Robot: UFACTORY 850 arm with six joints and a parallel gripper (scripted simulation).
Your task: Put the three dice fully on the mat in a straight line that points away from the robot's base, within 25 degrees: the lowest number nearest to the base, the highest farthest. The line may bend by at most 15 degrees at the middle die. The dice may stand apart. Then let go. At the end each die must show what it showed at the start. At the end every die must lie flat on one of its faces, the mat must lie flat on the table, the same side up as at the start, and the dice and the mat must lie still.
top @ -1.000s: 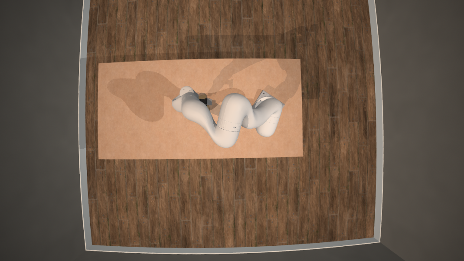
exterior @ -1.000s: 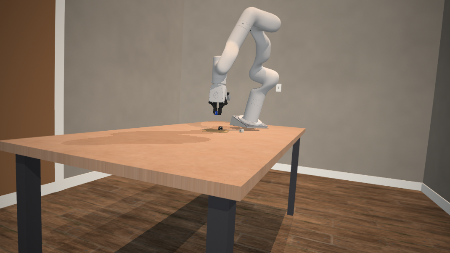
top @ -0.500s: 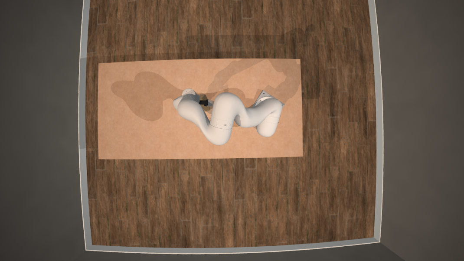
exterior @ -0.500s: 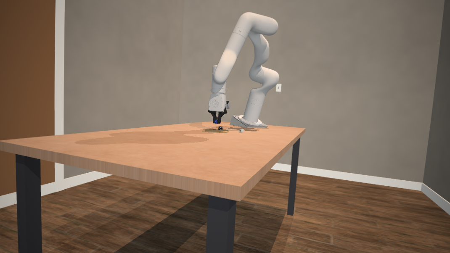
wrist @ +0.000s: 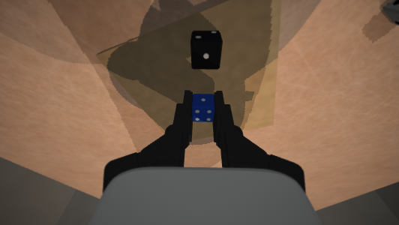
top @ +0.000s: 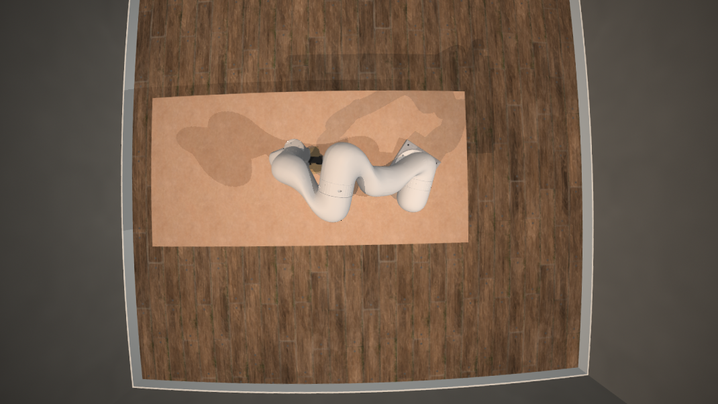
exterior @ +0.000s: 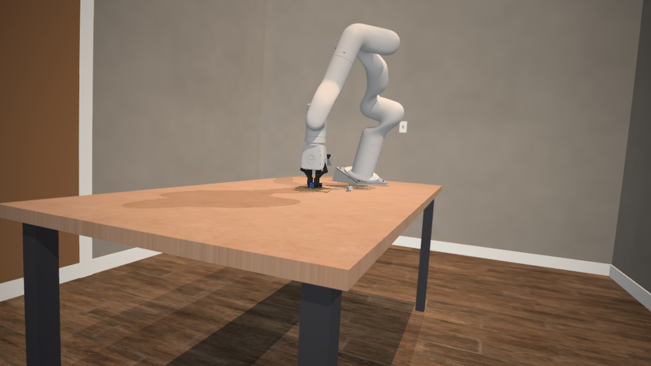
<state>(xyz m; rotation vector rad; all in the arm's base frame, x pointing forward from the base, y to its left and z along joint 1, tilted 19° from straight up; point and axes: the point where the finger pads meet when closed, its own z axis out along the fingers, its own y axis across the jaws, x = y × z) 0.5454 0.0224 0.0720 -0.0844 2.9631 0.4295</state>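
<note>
My gripper is now 10 mm above the blue die. The rest, counted from my hand: black die 50 mm behind, 20 mm below; then white die 90 mm behind, 120 mm to the left, 20 mm below; then mat 30 mm below.
</note>
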